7 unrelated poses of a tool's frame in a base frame.
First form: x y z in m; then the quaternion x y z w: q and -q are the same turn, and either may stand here.
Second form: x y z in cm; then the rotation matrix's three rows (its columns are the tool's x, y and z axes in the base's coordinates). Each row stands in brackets. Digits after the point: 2 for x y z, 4 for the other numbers.
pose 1, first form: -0.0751 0.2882 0.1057 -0.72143 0.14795 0.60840 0.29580
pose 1, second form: [-7.51 28.82 10.57], [[0.2159 -0.5734 -0.7903], [0.1465 -0.7812 0.6068], [-0.9654 -0.2468 -0.0847]]
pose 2, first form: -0.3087 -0.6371 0.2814 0.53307 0.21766 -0.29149 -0.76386
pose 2, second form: [-30.87 -63.71 28.14], [[0.7353 -0.2133 -0.6433], [0.6774 0.2617 0.6875], [0.0218 -0.9413 0.3369]]
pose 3, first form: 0.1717 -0.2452 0.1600 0.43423 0.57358 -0.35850 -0.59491
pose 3, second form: [17.17 -24.52 16.00], [[0.0850 0.0716 -0.9938], [0.9247 0.3658 0.1054], [0.3711 -0.9279 -0.0351]]
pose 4, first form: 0.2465 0.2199 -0.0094 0.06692 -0.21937 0.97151 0.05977
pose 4, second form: [24.65 21.99 -0.94], [[-0.9839 -0.1455 0.1038], [0.0868 -0.8966 -0.4342], [0.1562 -0.4182 0.8948]]
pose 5, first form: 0.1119 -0.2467 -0.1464 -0.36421 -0.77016 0.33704 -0.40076
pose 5, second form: [11.19 -24.67 -14.64], [[-0.4135 0.8311 0.3718], [0.2909 0.5075 -0.8111], [-0.8628 -0.2272 -0.4516]]
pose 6, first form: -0.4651 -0.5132 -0.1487 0.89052 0.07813 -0.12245 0.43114
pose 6, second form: [-46.51 -51.32 -14.87], [[0.9578 0.2447 -0.1507], [0.0336 -0.6160 -0.7870], [-0.2855 0.7487 -0.5983]]
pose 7, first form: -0.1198 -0.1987 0.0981 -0.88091 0.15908 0.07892 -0.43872
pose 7, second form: [-11.98 -19.87 9.81], [[0.9369 -0.2110 -0.2786], [-0.3495 -0.5644 -0.7478], [0.0005 0.7980 -0.6026]]
